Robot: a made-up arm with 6 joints.
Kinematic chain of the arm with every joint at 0, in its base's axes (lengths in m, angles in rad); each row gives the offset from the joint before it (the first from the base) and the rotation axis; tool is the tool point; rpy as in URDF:
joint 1: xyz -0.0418 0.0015 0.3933 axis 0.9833 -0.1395 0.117
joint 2: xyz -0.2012 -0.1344 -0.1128 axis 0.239 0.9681 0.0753
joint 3: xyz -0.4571 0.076 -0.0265 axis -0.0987 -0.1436 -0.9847
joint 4: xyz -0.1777 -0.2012 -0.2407 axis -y
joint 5: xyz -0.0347 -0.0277 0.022 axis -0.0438 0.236 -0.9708
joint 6: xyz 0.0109 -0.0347 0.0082 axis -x
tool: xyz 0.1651 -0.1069 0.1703 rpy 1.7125 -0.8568 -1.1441
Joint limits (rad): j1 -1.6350..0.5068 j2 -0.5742..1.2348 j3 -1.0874..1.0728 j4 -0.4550..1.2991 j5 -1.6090..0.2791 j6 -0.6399..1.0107
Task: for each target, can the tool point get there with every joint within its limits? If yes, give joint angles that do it. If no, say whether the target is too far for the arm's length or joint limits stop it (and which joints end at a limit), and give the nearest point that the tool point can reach.
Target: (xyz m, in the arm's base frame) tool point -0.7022 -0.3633 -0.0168
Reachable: yes | joints 0.2849 -0.2244 -0.0121 0.2008 -0.1676 -0.2617
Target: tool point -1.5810 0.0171 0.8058
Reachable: no: too far | nearest point -1.2416 -0.0012 0.6758 | short by 0.364 m
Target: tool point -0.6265 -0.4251 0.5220
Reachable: yes | joints 0.1874 0.7708 -0.6524 0.5384 -1.1468 0.1482
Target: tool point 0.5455 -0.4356 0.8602
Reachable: no: joint limits stop it (at a limit: joint 2, joint 3, joint 4, joint 6) | nearest point -0.2743 -0.3294 0.7740 | short by 0.831 m
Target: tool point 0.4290 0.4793 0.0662
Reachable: no: joint limits stop it (at a limit: joint 1, joint 2, joint 3, joint 4, joint 6) | nearest point -0.1885 0.0428 -0.1155 | short by 0.778 m
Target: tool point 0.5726 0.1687 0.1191
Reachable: no: joint limits stop it (at a limit: joint 1, joint 2, joint 3, joint 4, joint 6) | nearest point -0.1496 -0.0334 -0.1237 | short by 0.788 m
